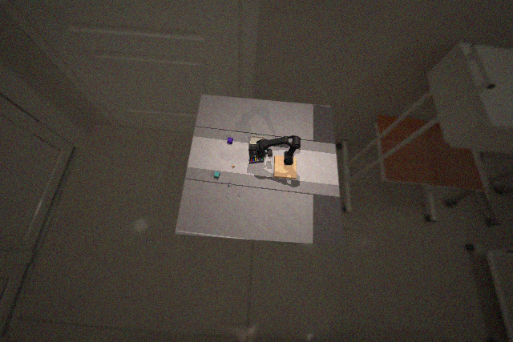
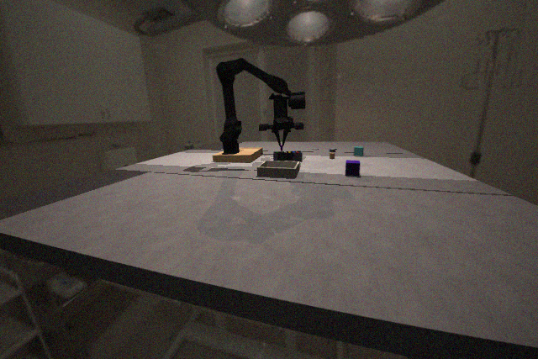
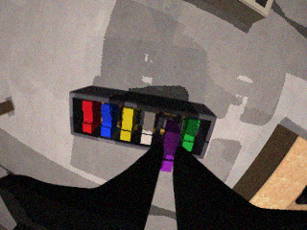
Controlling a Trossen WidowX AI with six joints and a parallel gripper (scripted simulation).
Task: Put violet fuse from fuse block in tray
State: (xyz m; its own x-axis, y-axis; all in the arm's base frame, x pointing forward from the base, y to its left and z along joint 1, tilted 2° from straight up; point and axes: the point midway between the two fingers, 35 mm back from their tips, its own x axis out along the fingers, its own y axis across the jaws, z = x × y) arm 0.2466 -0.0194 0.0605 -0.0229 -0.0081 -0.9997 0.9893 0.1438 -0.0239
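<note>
My gripper tip is 170 mm to the left of the tray, 60 mm above it and 10 mm short of it. Round my gripper tip: violet fuse 10 mm below; brown piece 220 mm ahead, 60 mm to the left, 50 mm below; purple cube 260 mm ahead, 180 mm to the right, 50 mm below.
</note>
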